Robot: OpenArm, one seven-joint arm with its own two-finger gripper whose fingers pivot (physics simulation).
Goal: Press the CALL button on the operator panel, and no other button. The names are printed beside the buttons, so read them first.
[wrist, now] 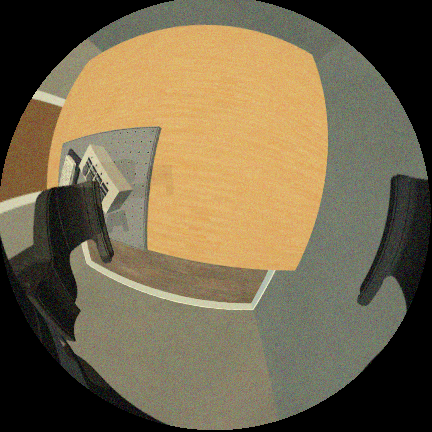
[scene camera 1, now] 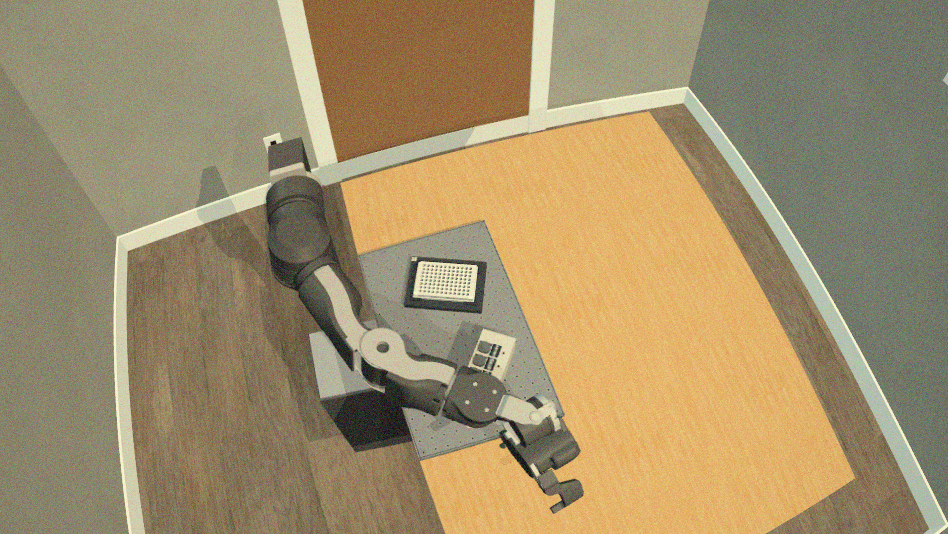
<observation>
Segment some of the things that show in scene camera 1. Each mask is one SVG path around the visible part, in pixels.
My gripper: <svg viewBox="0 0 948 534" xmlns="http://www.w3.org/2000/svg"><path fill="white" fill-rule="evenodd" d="M557 415L560 427L528 445L526 448L520 443L515 445L511 438L507 440L504 437L505 429L499 432L499 436L503 441L499 445L500 448L508 448L525 472L535 479L543 493L548 496L560 495L561 501L550 507L553 514L584 496L583 487L579 480L571 479L559 482L553 470L550 469L558 470L573 461L581 452L578 443L568 430L563 418Z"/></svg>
A white well plate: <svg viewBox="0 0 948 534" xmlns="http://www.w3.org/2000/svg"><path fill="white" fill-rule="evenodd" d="M418 263L413 298L474 302L477 265L424 261Z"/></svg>
</observation>
